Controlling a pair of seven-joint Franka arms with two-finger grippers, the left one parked.
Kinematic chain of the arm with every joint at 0, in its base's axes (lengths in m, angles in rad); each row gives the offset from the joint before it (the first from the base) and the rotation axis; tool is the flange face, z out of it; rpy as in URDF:
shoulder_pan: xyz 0 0 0.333 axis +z
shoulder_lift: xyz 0 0 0 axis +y
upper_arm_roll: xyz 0 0 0.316 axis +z
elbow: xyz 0.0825 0 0 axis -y
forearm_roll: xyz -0.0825 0 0.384 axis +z
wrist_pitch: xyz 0 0 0 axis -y
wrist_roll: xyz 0.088 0 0 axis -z
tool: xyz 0 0 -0.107 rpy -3.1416 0 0
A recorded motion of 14 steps. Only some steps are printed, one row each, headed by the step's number.
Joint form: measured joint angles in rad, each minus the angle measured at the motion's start. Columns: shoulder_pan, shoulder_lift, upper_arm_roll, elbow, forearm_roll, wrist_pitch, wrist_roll.
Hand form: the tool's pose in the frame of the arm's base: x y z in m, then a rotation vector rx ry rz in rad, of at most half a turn. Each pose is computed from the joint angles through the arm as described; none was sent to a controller.
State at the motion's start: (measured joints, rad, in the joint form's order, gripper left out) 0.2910 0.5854 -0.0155 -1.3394 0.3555 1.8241 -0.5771
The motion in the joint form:
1: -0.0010 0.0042 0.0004 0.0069 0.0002 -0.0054 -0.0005
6: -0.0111 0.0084 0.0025 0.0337 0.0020 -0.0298 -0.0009
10: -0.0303 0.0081 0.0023 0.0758 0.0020 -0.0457 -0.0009
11: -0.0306 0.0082 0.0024 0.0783 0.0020 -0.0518 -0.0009
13: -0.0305 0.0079 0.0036 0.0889 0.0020 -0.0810 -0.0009
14: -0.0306 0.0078 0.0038 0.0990 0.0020 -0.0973 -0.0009
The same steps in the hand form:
1: 0.6763 0.2228 0.3842 -2.6041 -1.0229 0.0721
6: 0.6796 0.2187 0.3921 -2.5989 -1.0204 0.0714
10: 0.6877 0.2073 0.4110 -2.6054 -1.0093 0.0296
11: 0.6874 0.2073 0.4117 -2.6038 -1.0106 0.0346
13: 0.6851 0.2086 0.4148 -2.5944 -1.0190 0.0595
14: 0.6844 0.2091 0.4185 -2.5898 -1.0242 0.0676

